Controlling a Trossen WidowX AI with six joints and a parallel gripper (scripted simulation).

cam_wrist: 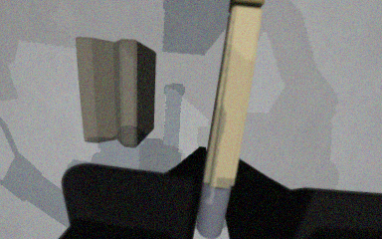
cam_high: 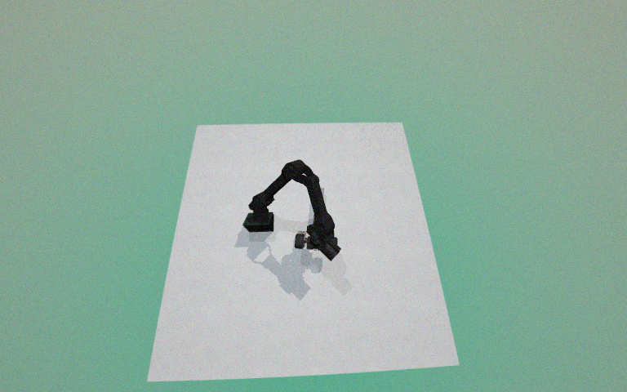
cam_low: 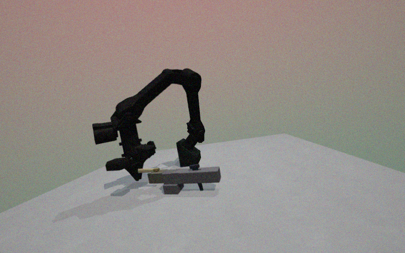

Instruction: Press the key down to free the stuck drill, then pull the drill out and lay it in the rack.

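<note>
Now: the drill 1 cm ahead of my gripper tip, 4 cm to the left of it and 3 cm above it. From my gripper tip the other things lie so: rack (6 cm behind, 5 cm to the left, 2 cm below); grey housing block (4 cm ahead, 20 cm to the left); dark key (4 cm ahead, 22 cm to the left, 1 cm above).
</note>
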